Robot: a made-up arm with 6 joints.
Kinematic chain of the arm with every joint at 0, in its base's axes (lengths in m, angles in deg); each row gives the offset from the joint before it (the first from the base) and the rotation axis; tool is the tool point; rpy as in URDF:
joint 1: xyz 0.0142 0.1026 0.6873 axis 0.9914 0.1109 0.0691
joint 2: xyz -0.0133 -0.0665 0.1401 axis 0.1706 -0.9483 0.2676
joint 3: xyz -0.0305 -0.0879 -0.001 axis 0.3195 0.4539 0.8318
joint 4: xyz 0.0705 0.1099 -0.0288 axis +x
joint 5: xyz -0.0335 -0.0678 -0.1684 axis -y
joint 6: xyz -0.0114 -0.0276 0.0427 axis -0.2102 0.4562 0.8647
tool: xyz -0.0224 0.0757 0.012 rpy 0 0 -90
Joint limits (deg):
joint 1: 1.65..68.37
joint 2: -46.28..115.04
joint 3: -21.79..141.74
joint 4: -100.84..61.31
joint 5: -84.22..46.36
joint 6: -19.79..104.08
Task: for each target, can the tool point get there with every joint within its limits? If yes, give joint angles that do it. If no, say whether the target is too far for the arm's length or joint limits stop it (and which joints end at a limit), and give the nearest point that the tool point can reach.
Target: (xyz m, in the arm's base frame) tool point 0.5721 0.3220 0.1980
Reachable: no: too far | nearest point 0.2004 0.0992 0.4223 | short by 0.488 m
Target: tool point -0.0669 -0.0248 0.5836
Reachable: yes | joints 36.90 33.93 81.30 -26.24 30.89 -7.84
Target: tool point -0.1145 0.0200 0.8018
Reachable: yes | joints 51.84 -29.03 46.60 42.76 -68.90 14.51
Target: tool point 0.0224 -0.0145 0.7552
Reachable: yes | joints 19.30 83.42 91.27 -86.79 -63.63 15.44
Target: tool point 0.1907 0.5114 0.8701
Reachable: no: joint limits stop it (at a limit: joint 1, joint 2, joint 4, joint 5) | nearest point 0.1160 0.2512 0.8428 | short by 0.272 m
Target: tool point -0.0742 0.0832 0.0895
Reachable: no: joint limits stop it (at a limit: joint 1, joint 4, joint 5) | nearest point -0.0320 0.0172 0.3081 | short by 0.232 m
